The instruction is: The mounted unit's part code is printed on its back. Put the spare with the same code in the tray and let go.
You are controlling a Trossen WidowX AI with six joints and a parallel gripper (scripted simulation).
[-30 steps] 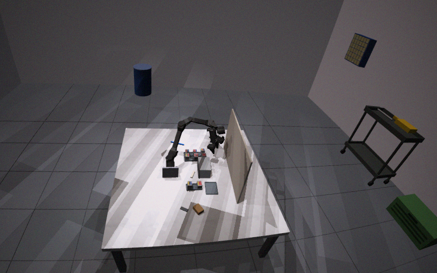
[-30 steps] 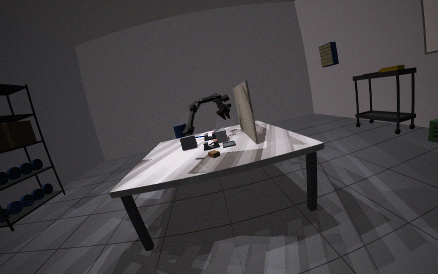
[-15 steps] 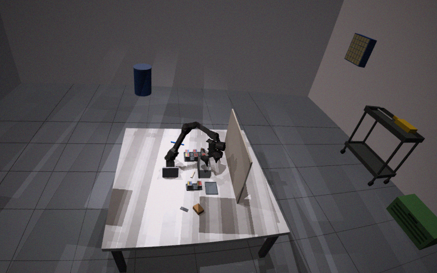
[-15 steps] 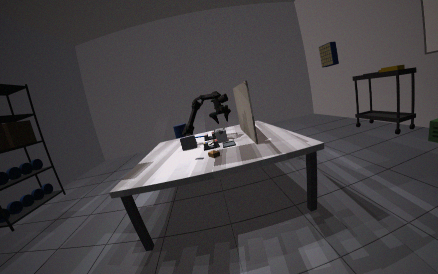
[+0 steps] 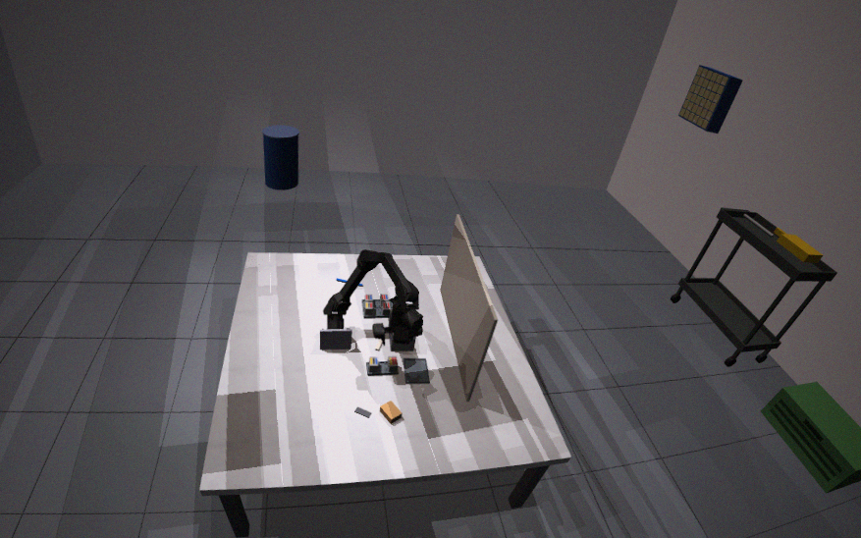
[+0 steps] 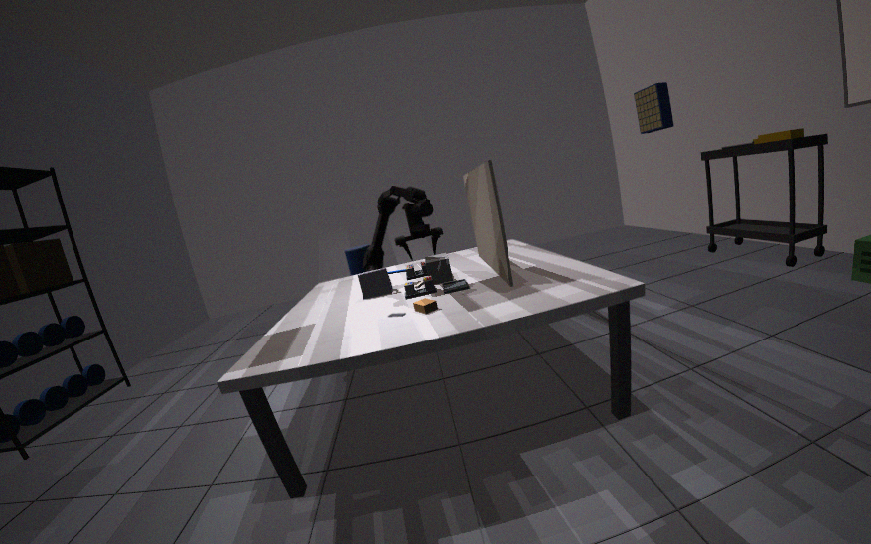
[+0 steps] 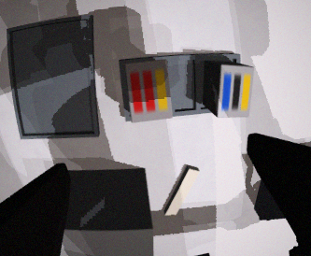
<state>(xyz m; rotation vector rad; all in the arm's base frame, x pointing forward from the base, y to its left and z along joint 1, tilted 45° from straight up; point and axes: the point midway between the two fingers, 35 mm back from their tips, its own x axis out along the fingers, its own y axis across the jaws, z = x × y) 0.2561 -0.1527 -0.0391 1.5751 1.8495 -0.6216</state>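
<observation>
My gripper tip is now 100 mm above the spare and 10 mm to the left of it. From my gripper tip the other things lie so: mounted unit (180 mm to the left, 90 mm below, 40 mm ahead); orange box (230 mm to the right, 130 mm below, 10 mm behind); holder (130 mm below, 40 mm behind, 10 mm to the right).
</observation>
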